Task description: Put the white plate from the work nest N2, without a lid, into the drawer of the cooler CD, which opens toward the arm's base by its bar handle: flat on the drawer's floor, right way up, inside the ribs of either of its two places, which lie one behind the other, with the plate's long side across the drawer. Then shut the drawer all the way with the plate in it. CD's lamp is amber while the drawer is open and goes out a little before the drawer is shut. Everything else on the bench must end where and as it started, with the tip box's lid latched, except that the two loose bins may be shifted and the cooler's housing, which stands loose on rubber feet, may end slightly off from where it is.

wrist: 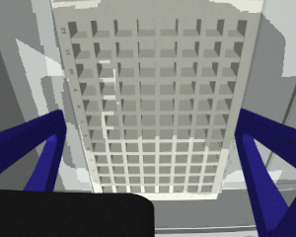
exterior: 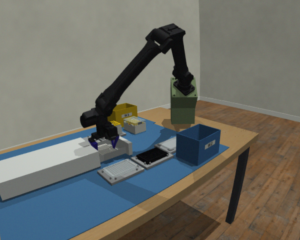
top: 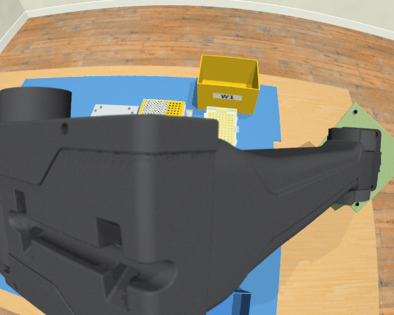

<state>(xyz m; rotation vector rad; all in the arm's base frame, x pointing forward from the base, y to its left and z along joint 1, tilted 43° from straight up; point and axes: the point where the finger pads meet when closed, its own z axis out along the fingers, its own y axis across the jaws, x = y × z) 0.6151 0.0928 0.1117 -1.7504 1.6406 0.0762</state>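
The white plate is right at my hand. Also, from my hand: drawer 40 mm ahead, 10 mm to the left; then clear-lidded plate 10 mm behind, 190 mm to the left, 10 mm below; then cooler CD 160 mm ahead, 40 mm to the left, 10 mm above.
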